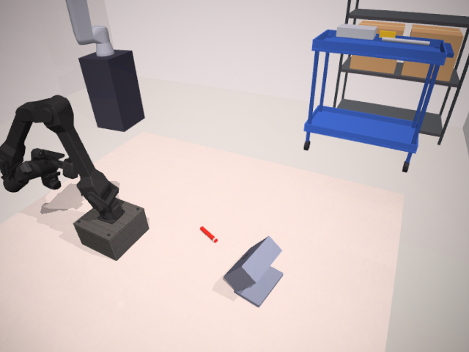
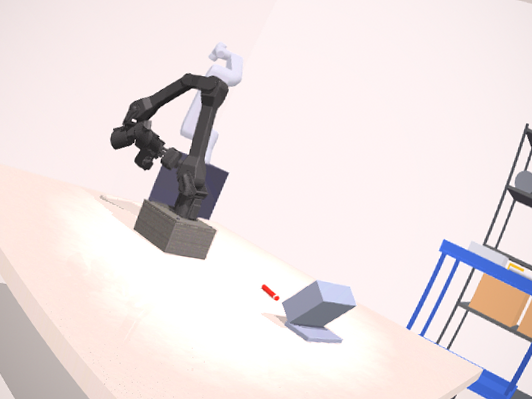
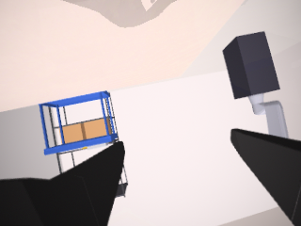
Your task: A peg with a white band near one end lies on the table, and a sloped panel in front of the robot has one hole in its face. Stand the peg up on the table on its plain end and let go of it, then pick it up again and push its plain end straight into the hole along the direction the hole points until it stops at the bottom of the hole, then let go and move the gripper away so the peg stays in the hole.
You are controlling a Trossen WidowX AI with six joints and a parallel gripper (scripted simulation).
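The red peg is 540 mm ahead of my gripper tip, 190 mm below it and 10 mm to the right of it. Round my gripper tip: grey sloped panel 720 mm ahead, 130 mm below, 110 mm to the right.
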